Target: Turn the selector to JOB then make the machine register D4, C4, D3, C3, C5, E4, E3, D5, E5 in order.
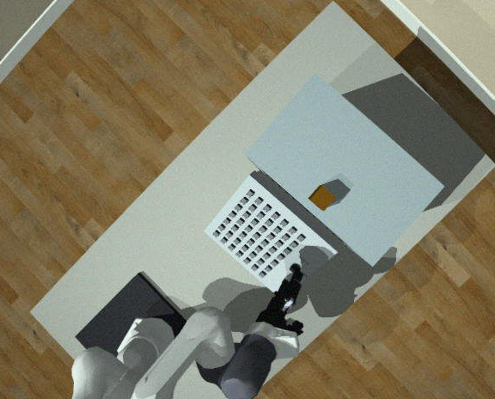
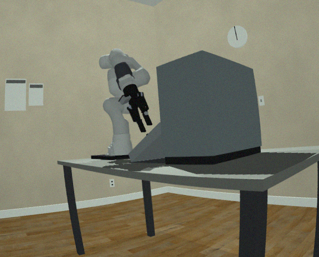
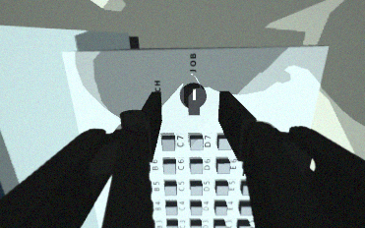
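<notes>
The key C5 is 6 cm ahead of my hand, 13 cm to the left of it and 6 cm below it. The rest, counted from my hand: D5 key: 3 cm ahead, 13 cm to the left, 7 cm below; then key D6: 3 cm ahead, 10 cm to the left, 7 cm below; then selector knob: 3 cm ahead, 7 cm below.
</notes>
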